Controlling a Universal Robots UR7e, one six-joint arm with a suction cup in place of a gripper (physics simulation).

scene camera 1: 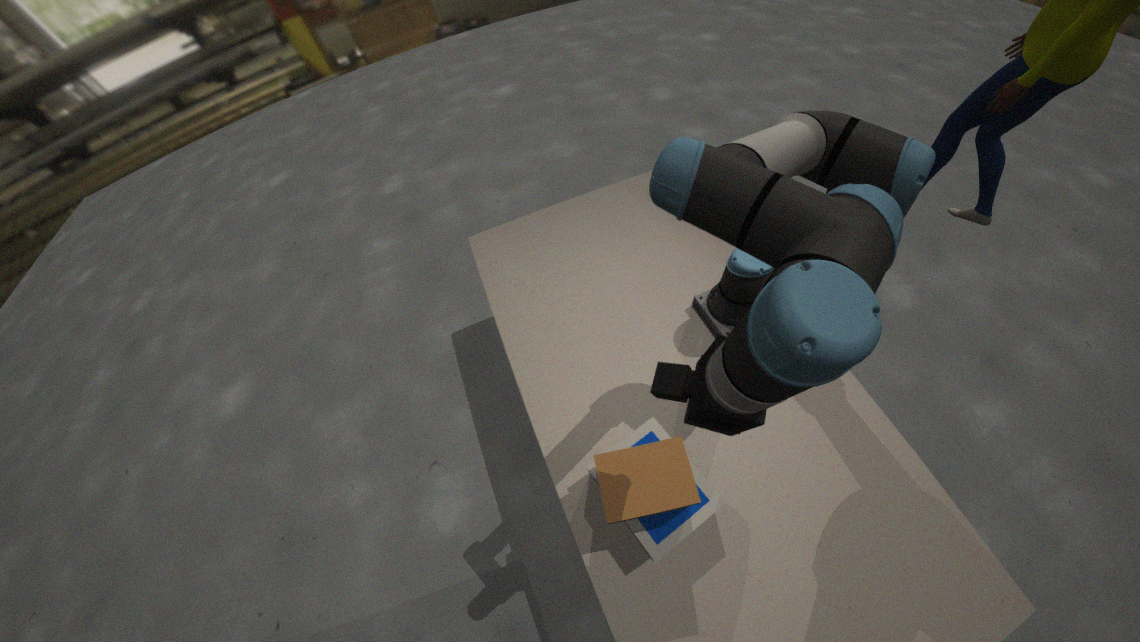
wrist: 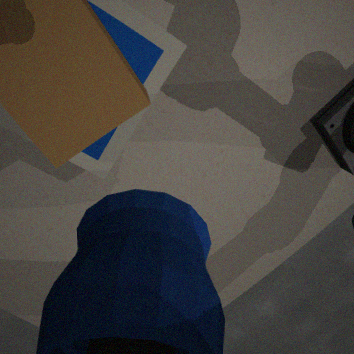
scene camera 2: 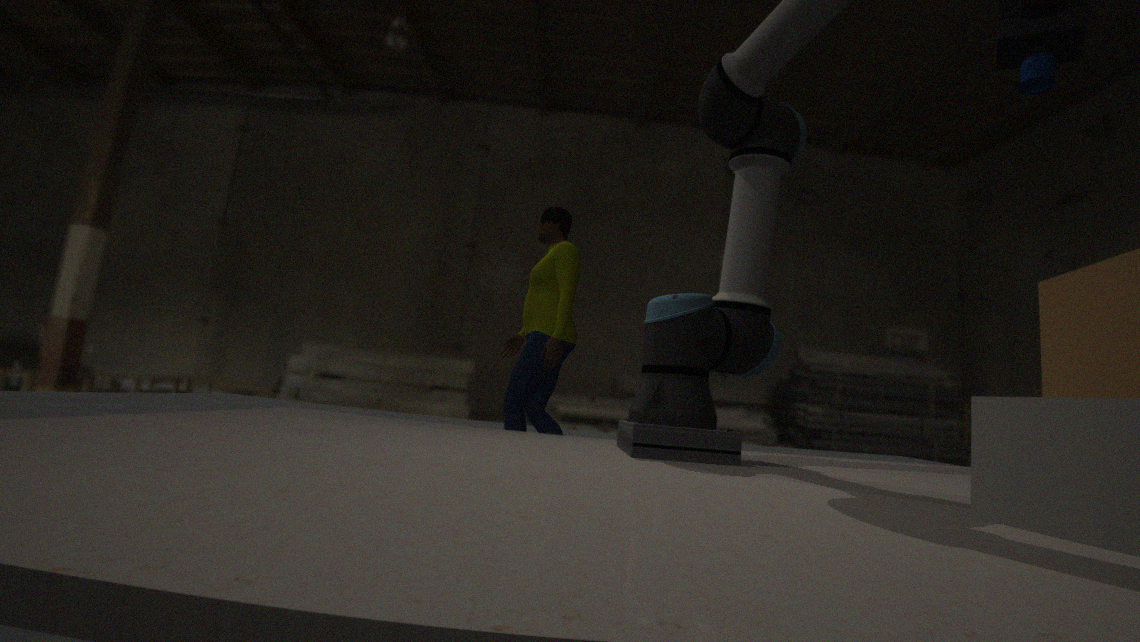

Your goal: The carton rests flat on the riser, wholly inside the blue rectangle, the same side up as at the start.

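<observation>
The orange-brown carton lies flat on the grey-white riser. It is turned at an angle to the blue rectangle and reaches past its outline. Blue shows at two sides of the carton; the rest is covered. My blue suction cup is open, with nothing on it. It hangs high above the table, to the side of the carton towards the arm's base. In scene camera 1 the cup is hidden under the black tool body.
The beige table carries the arm's base. A black block sticks out beside the tool. A person in a yellow-green top stands beyond the table. Arm shadows fall across table and carton.
</observation>
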